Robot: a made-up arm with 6 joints. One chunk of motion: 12 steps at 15 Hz.
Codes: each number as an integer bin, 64 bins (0 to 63) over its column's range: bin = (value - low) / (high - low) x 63, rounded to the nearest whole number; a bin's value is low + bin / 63 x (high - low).
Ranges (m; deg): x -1.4..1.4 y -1.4..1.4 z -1.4..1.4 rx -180..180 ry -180..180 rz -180..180
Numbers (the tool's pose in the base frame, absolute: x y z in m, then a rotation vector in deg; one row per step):
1: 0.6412 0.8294 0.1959 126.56 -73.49 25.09
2: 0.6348 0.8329 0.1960 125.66 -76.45 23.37
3: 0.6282 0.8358 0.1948 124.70 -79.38 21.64
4: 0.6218 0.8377 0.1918 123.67 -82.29 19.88
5: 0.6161 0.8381 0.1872 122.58 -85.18 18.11
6: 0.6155 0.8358 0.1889 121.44 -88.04 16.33
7: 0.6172 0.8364 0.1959 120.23 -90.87 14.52
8: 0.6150 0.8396 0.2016 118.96 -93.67 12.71
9: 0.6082 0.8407 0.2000 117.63 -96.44 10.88
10: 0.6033 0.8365 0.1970 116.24 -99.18 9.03
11: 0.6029 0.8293 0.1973 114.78 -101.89 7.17
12: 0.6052 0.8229 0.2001 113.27 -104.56 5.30
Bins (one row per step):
1: 46 50 36 54 19 36
2: 46 50 36 53 18 36
3: 46 50 36 53 18 35
4: 45 50 36 53 17 35
5: 45 50 36 53 17 35
6: 45 50 36 53 16 34
7: 45 50 36 53 16 34
8: 45 50 36 52 15 34
9: 45 50 36 52 15 33
10: 45 50 36 52 14 33
11: 45 50 36 52 14 33
12: 45 50 36 51 13 32

